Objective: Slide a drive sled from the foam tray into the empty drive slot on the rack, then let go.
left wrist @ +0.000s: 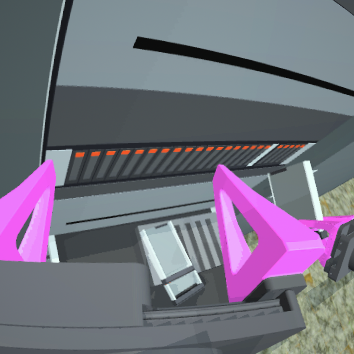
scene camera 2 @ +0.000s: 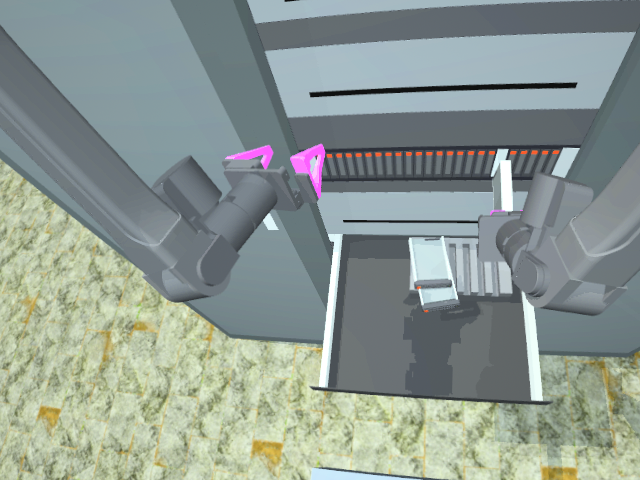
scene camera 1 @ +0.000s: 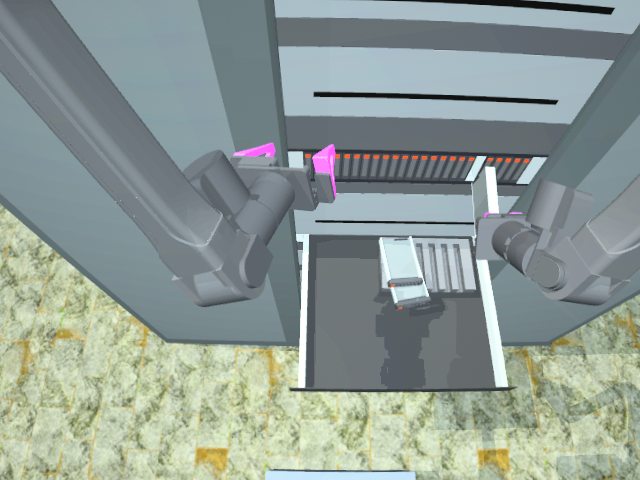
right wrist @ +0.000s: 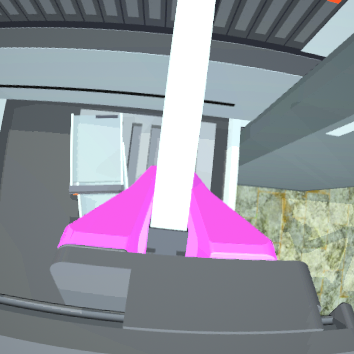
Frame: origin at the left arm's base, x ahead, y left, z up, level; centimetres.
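Where they show: left gripper, fingertip midpoint: (left wrist: 136, 169) (scene camera 2: 295, 148) (scene camera 1: 302, 147); right gripper, fingertip midpoint: (left wrist: 300, 221) (scene camera 2: 502, 221) (scene camera 1: 486, 223) (right wrist: 170, 175).
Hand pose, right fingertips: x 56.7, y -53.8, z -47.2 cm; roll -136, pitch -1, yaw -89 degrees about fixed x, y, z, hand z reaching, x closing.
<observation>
Each offset is from my right fingertips to the top centre of the thing. "*": to the spot under its first point.
My right gripper (scene camera 1: 503, 213) (scene camera 2: 508, 211) (right wrist: 170, 175) is shut on a drive sled @[dx +2.9, dy -0.1, dz +5.6 cm] (scene camera 1: 491, 191) (scene camera 2: 505, 186) (right wrist: 182, 115), held upright on its narrow edge in front of the rack, over the drawer's back right. In scene camera 1 its upper end shows just below and right of the pale empty slot (scene camera 1: 476, 168) (scene camera 2: 499, 162) in the drive row. Contact with the rack cannot be told. My left gripper (scene camera 1: 301, 149) (scene camera 2: 295, 150) (left wrist: 136, 169) is open and empty by the row's left end. The ribbed foam tray @[dx +5.2, dy +3.6, dz -27.4 cm] (scene camera 1: 467, 268) (right wrist: 205, 150) lies in the drawer.
Two more sleds, an upper one @[dx +4.7, dy +10.3, dz -24.1 cm] (scene camera 1: 403, 260) (scene camera 2: 430, 258) and a lower one @[dx +0.2, dy +9.0, dz -25.8 cm] (scene camera 1: 412, 295) (scene camera 2: 438, 295), lie overlapping and askew on the tray's left part. The open drawer has pale side walls (scene camera 1: 303, 320) (scene camera 2: 330, 320). Orange-tipped drives @[* dx +13.3, dy +12.9, dz -2.2 cm] (scene camera 1: 403, 167) (scene camera 2: 413, 165) fill the row beside the slot.
</observation>
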